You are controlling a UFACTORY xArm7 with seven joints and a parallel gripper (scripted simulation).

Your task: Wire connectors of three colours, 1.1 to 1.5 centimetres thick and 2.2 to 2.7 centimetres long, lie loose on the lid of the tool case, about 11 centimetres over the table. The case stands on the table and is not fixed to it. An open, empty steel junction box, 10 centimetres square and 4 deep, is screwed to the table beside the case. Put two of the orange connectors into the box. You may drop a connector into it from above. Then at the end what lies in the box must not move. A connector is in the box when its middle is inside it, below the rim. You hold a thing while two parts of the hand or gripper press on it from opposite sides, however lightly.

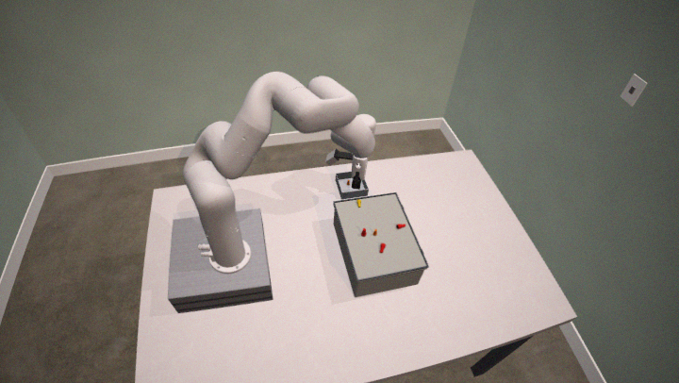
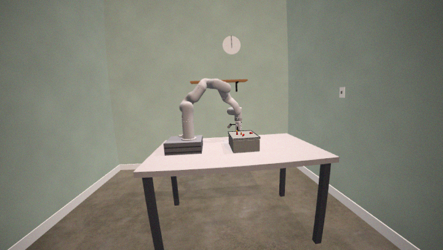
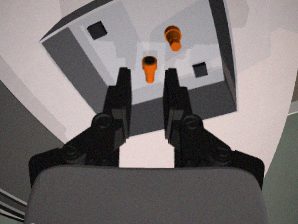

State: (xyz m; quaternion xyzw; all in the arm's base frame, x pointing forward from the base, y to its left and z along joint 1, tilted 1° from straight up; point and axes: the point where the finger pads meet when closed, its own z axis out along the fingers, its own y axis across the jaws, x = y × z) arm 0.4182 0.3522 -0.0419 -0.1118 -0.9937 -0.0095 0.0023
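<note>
Now: hand 20 mm past the junction box, 10 mm to the right of it and 40 mm above it. From my hand the other things lie so: yellow connector (20 mm behind, 170 mm to the right, 80 mm above); then grey tool case (40 mm ahead, 290 mm to the right, 40 mm above).
</note>
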